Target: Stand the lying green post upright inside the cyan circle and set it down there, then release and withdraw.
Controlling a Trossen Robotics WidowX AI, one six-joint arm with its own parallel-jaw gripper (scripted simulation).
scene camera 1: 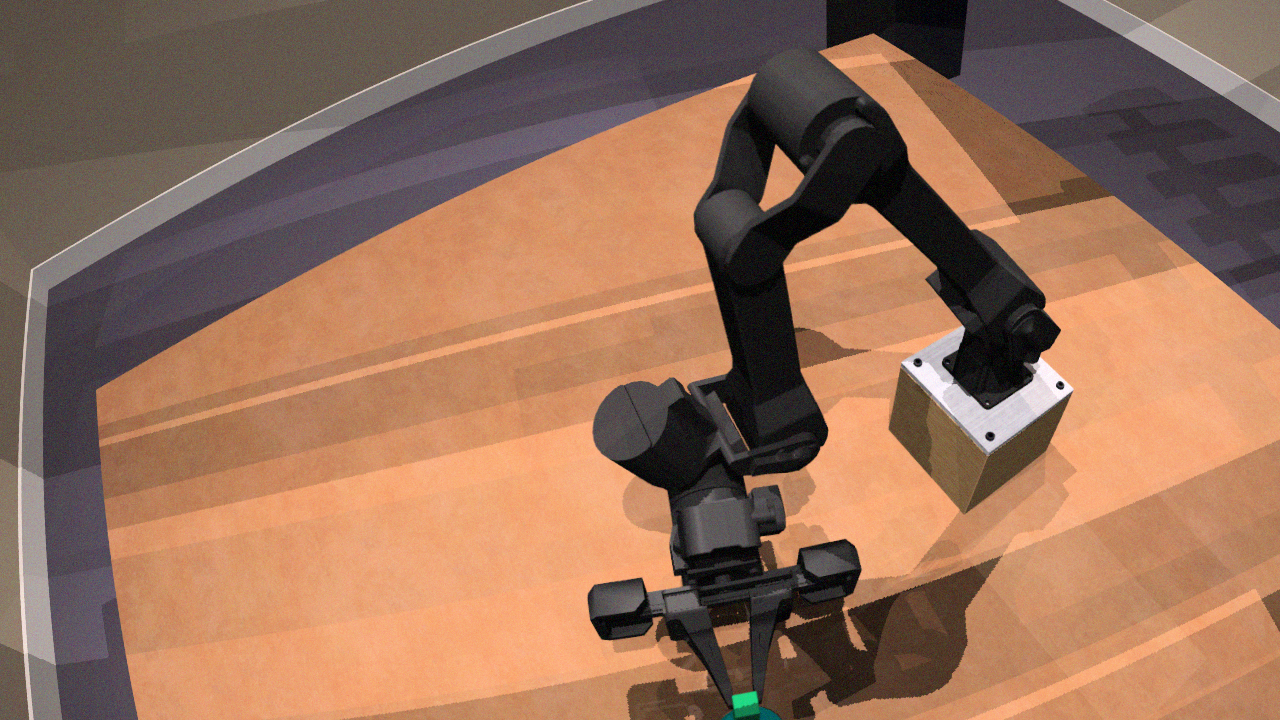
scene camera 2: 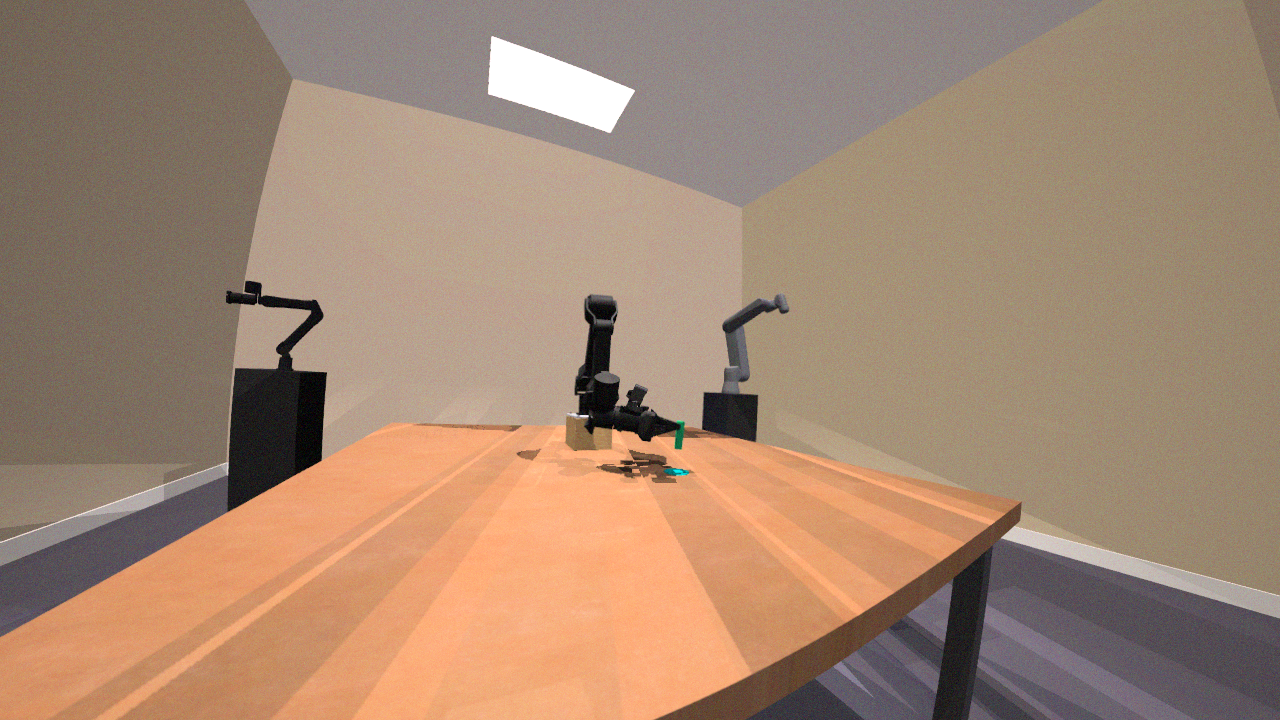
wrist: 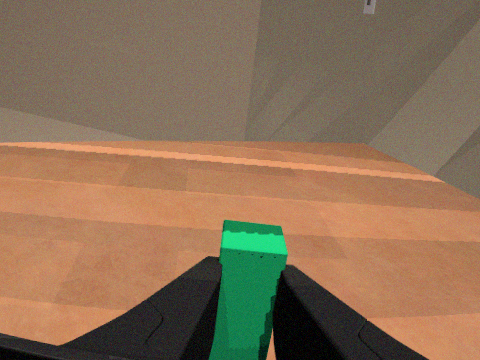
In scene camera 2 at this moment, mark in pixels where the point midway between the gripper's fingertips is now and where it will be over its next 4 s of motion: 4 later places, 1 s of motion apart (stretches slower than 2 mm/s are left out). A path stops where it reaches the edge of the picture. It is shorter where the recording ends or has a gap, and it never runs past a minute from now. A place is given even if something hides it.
The gripper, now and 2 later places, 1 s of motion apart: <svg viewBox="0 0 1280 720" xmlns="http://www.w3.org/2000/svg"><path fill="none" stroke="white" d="M679 426L678 448L680 414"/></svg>
